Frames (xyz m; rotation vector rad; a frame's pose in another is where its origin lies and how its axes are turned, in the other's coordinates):
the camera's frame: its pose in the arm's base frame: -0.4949 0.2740 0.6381 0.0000 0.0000 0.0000
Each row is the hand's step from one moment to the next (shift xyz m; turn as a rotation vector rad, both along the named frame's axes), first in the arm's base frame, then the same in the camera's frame.
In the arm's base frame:
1: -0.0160 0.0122 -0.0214 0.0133 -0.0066 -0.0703
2: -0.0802 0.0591 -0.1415 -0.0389 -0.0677 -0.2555
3: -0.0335 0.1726 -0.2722 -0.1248 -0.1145 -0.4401
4: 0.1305 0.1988 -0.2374 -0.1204 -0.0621 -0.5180
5: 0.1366 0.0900 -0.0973 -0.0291 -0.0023 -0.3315
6: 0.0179 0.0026 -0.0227 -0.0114 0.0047 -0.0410
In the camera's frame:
1: -0.0160 0.0122 -0.0214 0.0133 -0.0066 -0.0703
2: -0.0802 0.0591 -0.1415 -0.0389 -0.0677 -0.2555
3: -0.0335 0.1726 -0.2722 -0.1248 -0.1145 -0.4401
4: 0.1305 0.1988 -0.2374 -0.1204 -0.0621 -0.5180
5: 0.1366 0.0900 -0.0973 -0.0291 -0.0023 -0.3315
6: 0.0179 0.0026 -0.0227 -0.0114 0.0047 -0.0410

